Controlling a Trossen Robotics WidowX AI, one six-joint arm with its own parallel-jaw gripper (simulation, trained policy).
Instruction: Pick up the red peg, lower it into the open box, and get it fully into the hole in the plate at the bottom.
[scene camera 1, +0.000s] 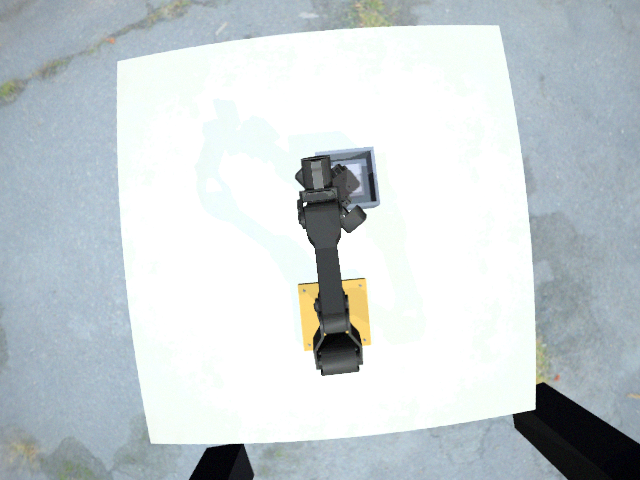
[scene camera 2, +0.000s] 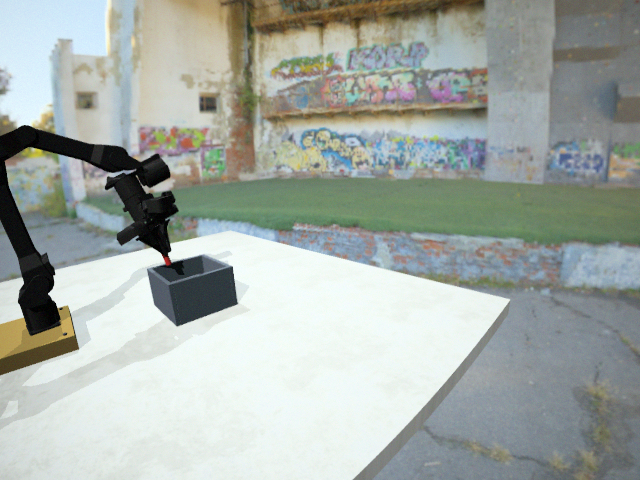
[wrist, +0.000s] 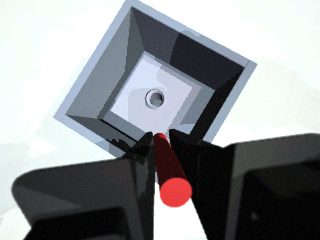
I see my gripper, a grey box, a red peg and a plate.
My gripper is seen too in scene camera 1 and in the wrist view.
